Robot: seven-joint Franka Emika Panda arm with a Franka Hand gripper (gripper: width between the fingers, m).
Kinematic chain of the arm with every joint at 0, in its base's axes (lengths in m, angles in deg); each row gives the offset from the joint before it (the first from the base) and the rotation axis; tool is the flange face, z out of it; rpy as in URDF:
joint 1: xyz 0 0 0.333 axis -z
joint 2: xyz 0 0 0 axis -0.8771 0.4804 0
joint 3: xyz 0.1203 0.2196 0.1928 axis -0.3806 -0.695 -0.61
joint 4: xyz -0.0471 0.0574 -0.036 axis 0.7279 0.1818 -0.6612
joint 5: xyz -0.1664 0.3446 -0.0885 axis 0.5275 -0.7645 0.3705
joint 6: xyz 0 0 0 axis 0.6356 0.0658 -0.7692
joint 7: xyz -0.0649 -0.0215 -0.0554 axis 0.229 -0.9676 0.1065
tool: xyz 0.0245 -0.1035 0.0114 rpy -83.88 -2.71 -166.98
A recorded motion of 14 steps. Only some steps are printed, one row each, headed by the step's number.
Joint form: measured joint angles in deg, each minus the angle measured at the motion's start. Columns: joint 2, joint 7, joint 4, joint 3, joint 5, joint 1, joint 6.
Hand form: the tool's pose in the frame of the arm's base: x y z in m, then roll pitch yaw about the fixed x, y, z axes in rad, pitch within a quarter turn. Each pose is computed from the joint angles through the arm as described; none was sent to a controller.
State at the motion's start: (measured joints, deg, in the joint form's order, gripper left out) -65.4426 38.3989 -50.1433 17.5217 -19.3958 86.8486 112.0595
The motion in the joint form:
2: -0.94 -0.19 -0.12 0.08 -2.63 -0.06 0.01
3: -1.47 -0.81 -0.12 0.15 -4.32 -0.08 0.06
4: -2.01 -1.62 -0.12 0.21 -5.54 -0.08 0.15
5: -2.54 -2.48 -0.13 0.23 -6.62 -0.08 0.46
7: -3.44 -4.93 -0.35 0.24 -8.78 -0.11 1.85
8: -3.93 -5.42 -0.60 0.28 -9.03 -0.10 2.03
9: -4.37 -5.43 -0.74 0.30 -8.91 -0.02 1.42
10: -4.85 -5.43 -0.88 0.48 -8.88 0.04 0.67
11: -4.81 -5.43 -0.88 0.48 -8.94 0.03 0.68
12: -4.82 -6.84 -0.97 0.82 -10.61 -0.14 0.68
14: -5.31 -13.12 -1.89 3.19 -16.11 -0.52 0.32
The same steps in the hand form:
2: 0.4836 0.1279 0.4347 -2.8264 -0.2365 -0.1043
3: 0.4829 0.1280 0.4385 -2.8068 -0.2440 -0.1160
4: 0.4823 0.1280 0.4424 -2.7950 -0.2551 -0.1189
5: 0.4818 0.1281 0.4465 -2.7857 -0.2702 -0.1199
7: 0.4812 0.1274 0.4532 -2.7719 -0.3121 -0.1145
8: 0.4798 0.1267 0.4547 -2.7750 -0.3213 -0.1110
9: 0.4779 0.1265 0.4554 -2.7798 -0.3169 -0.1064
10: 0.4761 0.1253 0.4563 -2.7824 -0.3109 -0.1049
11: 0.4762 0.1254 0.4560 -2.7813 -0.3102 -0.1056
12: 0.4761 0.1238 0.4560 -2.7615 -0.3135 -0.1076
14: 0.4750 0.1061 0.4551 -2.7034 -0.3339 -0.1121

